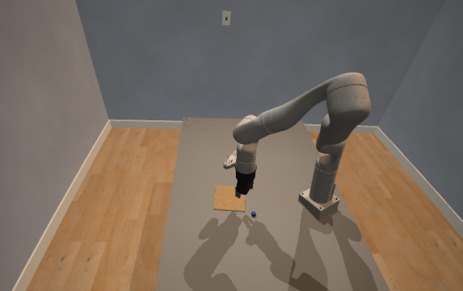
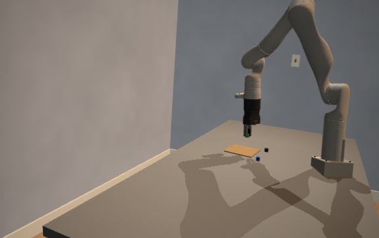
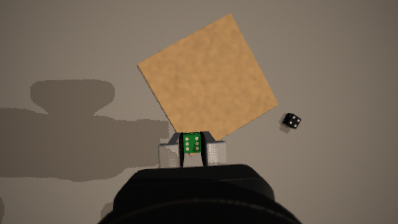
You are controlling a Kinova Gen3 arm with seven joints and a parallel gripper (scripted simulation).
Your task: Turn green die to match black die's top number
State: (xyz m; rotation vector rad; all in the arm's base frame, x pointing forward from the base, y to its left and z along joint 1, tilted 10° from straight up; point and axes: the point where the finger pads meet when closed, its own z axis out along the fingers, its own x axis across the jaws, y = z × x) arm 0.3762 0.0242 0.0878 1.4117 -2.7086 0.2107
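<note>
Now: hand 11 cm above the tan mat, 6 cm to the left of it and 3 cm short of it. The rest, counted from my hand: green die (1 cm below); then blue die (10 cm below, 7 cm behind, 4 cm to the left); then black die (12 cm to the right, 10 cm below, 8 cm behind).
</note>
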